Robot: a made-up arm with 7 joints. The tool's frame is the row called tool. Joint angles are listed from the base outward.
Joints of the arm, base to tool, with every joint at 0 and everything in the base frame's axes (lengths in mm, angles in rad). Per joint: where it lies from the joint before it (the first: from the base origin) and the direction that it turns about. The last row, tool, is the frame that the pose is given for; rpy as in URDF.
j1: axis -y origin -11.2 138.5 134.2
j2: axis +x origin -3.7 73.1 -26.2
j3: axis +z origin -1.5 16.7 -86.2
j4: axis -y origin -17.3 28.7 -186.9
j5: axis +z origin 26 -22.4 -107.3
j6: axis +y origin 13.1 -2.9 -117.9
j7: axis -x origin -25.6 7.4 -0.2
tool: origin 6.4 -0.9 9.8 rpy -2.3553 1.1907 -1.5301
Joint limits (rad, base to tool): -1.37..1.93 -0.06..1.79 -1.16..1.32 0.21..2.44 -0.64..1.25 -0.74..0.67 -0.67..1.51
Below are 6 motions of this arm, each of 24 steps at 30 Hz.
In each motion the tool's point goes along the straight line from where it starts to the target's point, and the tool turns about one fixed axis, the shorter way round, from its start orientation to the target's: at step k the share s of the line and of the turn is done. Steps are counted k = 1, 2, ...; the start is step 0. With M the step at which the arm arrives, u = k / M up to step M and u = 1 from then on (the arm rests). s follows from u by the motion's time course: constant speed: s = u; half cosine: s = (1 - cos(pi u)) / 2; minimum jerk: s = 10 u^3 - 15 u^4 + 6 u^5.
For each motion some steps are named. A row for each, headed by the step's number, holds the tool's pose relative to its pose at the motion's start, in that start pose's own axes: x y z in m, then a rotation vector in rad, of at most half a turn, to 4 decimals.
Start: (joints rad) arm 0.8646 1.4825 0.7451 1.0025 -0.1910 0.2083 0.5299
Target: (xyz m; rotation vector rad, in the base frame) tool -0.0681 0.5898 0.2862 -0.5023 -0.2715 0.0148
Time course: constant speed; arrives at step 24
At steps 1, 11, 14, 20, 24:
1: -0.0019 0.0012 0.0014 -0.0212 0.0113 -0.0174
11: -0.0211 0.0136 0.0153 -0.2331 0.1247 -0.1914
14: -0.0269 0.0173 0.0195 -0.2967 0.1587 -0.2436
20: -0.0384 0.0247 0.0279 -0.4238 0.2267 -0.3480
24: -0.0461 0.0297 0.0334 -0.5086 0.2721 -0.4176

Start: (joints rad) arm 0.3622 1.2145 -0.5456 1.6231 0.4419 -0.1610 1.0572
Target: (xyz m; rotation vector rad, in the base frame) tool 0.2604 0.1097 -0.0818 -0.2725 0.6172 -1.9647
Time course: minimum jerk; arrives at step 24
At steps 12, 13, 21, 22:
12: 0.1435 -0.0052 0.0782 0.1369 -0.1884 -0.3138
13: 0.1658 -0.0060 0.0904 0.1581 -0.2177 -0.3626
21: 0.2823 -0.0103 0.1539 0.2693 -0.3707 -0.6175
22: 0.2855 -0.0104 0.1557 0.2723 -0.3748 -0.6244

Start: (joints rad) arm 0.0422 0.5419 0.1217 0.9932 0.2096 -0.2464 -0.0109
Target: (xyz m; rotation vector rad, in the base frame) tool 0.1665 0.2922 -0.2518 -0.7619 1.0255 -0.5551
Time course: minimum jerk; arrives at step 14
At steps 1, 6, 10, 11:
1: 0.0001 -0.0003 -0.0004 -0.0006 0.0029 -0.0012
6: 0.0066 -0.0358 -0.0500 -0.0677 0.3259 -0.1325
10: 0.0154 -0.0833 -0.1163 -0.1575 0.7578 -0.3081
11: 0.0168 -0.0906 -0.1265 -0.1713 0.8244 -0.3351

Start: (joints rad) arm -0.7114 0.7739 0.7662 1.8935 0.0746 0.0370 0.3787
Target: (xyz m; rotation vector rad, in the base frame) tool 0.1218 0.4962 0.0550 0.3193 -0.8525 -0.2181
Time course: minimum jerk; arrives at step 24
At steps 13, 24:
13: 0.0229 0.0353 0.0393 0.2650 -0.7648 0.0516
24: 0.0397 0.0611 0.0681 0.4587 -1.3237 0.0894

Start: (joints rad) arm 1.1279 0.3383 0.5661 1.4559 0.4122 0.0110 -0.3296
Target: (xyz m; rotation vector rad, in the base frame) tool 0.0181 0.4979 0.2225 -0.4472 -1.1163 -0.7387
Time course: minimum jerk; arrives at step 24
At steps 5, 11, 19, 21, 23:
5: -0.0001 -0.0098 0.0149 0.0075 0.0357 -0.0406
11: -0.0010 -0.0642 0.0974 0.0489 0.2333 -0.2659
19: -0.0021 -0.1423 0.2158 0.1083 0.5169 -0.5891
21: -0.0022 -0.1497 0.2269 0.1139 0.5437 -0.6196
23: -0.0023 -0.1520 0.2305 0.1157 0.5522 -0.6293

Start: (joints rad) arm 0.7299 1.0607 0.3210 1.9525 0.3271 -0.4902 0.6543
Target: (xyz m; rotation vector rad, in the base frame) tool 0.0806 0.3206 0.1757 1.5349 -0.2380 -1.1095
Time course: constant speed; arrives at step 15
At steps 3, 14, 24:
3: 0.0084 -0.0179 0.0108 0.0674 0.0713 -0.1135
14: 0.0391 -0.0837 0.0502 0.3145 0.3327 -0.5295
24: 0.0419 -0.0896 0.0538 0.3369 0.3565 -0.5673

